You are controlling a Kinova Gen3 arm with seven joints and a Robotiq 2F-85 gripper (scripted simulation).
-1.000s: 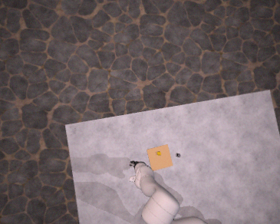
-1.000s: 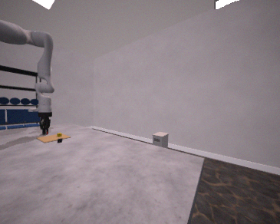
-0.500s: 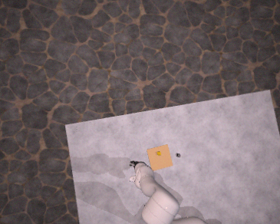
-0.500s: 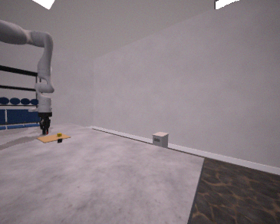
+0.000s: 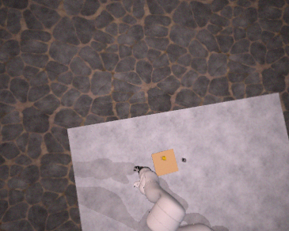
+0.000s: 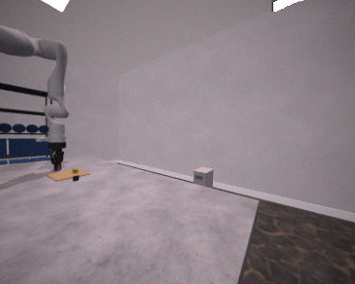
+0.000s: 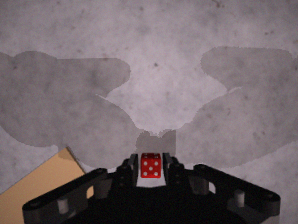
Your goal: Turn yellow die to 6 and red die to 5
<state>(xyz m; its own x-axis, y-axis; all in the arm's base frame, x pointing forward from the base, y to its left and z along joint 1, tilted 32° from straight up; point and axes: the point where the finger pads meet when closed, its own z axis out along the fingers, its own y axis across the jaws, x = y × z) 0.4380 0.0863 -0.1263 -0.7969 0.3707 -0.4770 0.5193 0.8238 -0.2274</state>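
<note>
The red die lies 1 cm below my hand. Also, from my hand: tan mat (14 cm to the right, 2 cm below); then yellow die (3 cm ahead, 14 cm to the right, 1 cm below); then black die (1 cm behind, 26 cm to the right, 1 cm below).
</note>
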